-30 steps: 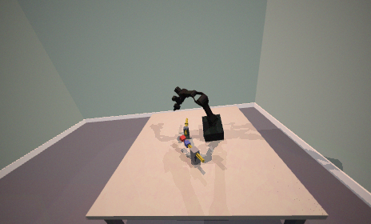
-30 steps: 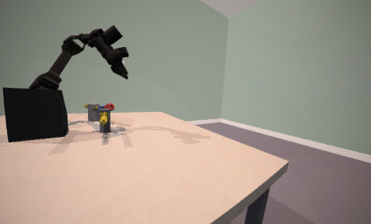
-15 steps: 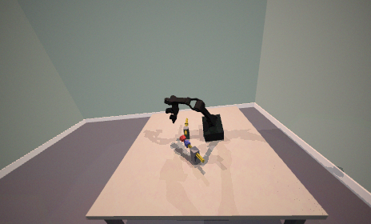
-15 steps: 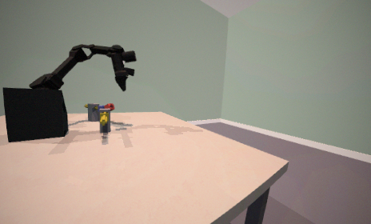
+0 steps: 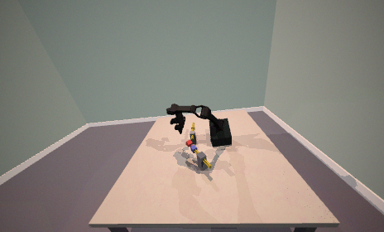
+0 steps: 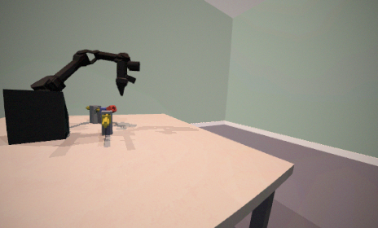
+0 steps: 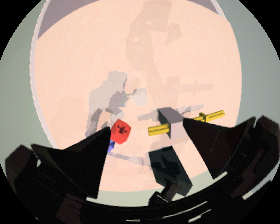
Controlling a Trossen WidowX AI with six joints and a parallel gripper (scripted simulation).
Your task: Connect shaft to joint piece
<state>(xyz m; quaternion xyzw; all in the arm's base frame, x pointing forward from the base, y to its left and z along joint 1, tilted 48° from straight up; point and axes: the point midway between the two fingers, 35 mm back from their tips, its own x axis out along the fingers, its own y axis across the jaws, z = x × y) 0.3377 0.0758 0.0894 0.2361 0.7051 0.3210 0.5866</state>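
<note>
Right now my gripper tip is 9 cm above the red joint piece, 6 cm to the right of it and 6 cm past it.
</note>
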